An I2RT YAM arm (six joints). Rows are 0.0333 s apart.
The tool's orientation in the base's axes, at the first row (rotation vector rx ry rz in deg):
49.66 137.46 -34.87
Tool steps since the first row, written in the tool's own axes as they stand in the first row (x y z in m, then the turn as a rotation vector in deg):
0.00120 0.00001 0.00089 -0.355 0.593 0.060
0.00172 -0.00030 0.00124 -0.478 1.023 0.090
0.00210 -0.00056 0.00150 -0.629 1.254 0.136
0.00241 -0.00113 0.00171 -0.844 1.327 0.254
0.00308 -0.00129 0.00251 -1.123 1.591 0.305
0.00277 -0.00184 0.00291 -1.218 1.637 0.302
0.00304 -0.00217 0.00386 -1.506 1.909 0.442
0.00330 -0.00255 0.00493 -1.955 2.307 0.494
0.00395 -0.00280 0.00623 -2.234 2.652 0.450
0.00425 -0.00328 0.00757 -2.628 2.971 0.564
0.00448 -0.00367 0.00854 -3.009 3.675 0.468
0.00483 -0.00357 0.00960 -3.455 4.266 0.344
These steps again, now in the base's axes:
-0.00051 0.00005 -0.00140 0.658 0.219 0.028
-0.00096 -0.00013 -0.00191 1.041 0.446 -0.022
-0.00131 -0.00029 -0.00228 1.313 0.513 -0.021
-0.00184 -0.00066 -0.00249 1.542 0.401 0.000
-0.00214 -0.00092 -0.00347 1.922 0.430 0.066
-0.00219 -0.00166 -0.00346 2.016 0.421 0.115
-0.00230 -0.00231 -0.00427 2.436 0.402 0.116
-0.00239 -0.00305 -0.00516 3.021 0.448 0.251
-0.00259 -0.00366 -0.00649 3.427 0.587 0.372
-0.00270 -0.00461 -0.00759 3.941 0.568 0.445
-0.00282 -0.00532 -0.00838 4.643 0.940 0.582
-0.00265 -0.00569 -0.00942 5.303 1.220 0.806

